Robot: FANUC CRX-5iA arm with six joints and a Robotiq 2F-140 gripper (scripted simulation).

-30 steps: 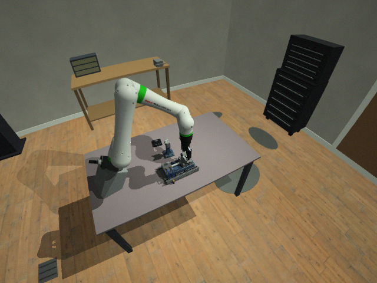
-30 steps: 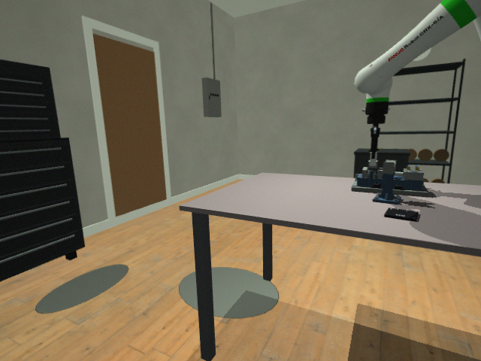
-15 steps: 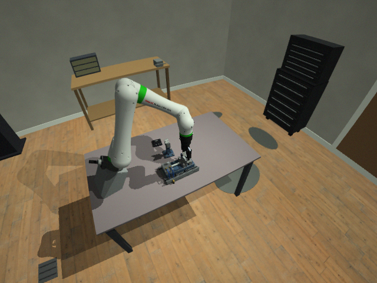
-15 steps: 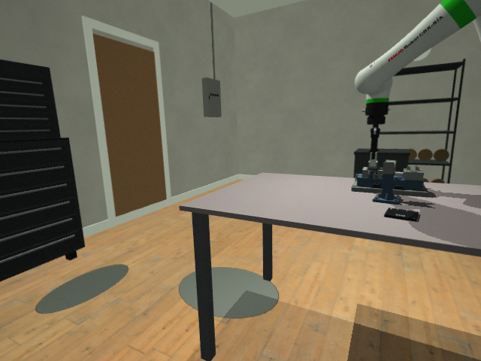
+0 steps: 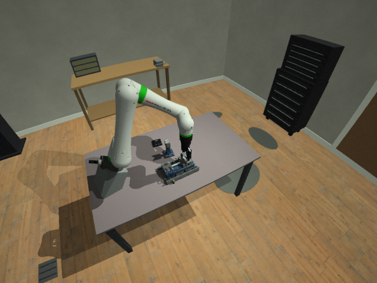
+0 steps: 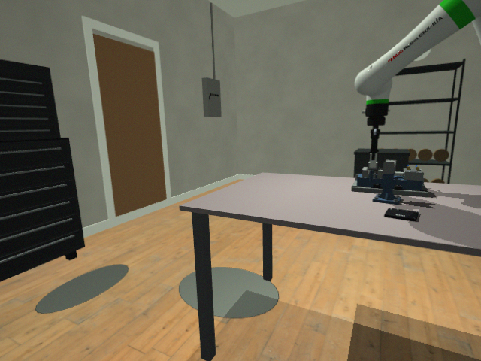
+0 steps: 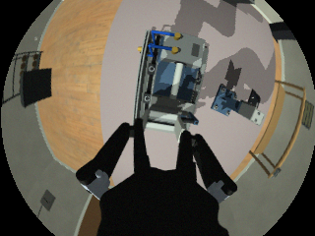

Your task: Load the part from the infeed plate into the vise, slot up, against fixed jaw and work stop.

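The vise is 7 cm behind my hand, 2 cm to the left of it and 10 cm below it. Also, from my hand: air cylinder (16 cm behind, 1 cm to the left, 6 cm below); part (2 cm below); black infeed plate (13 cm behind, 41 cm to the left, 13 cm below).
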